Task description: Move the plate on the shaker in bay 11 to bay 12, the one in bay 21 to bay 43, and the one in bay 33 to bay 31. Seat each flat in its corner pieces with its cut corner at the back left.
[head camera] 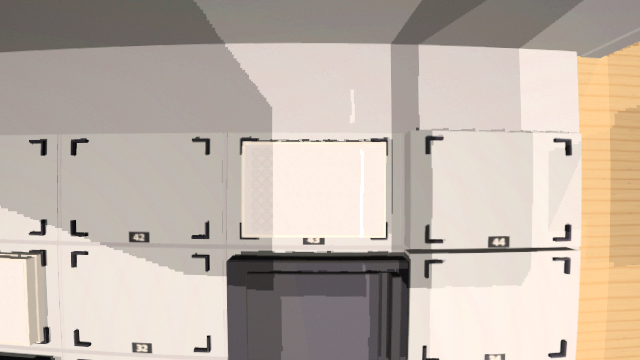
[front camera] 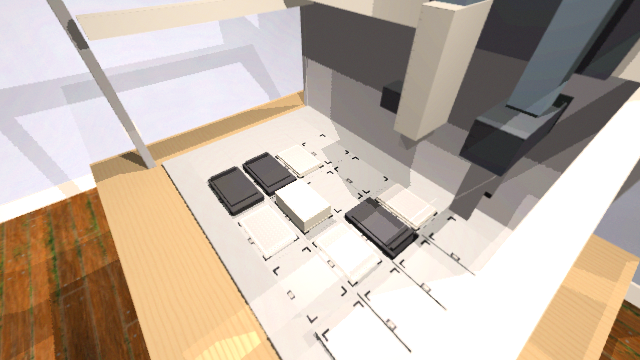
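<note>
The gripper appears in the pictures, and a tall white block can be seen there too, along with a bay 13, a bay 32 and a bay 43.
</note>
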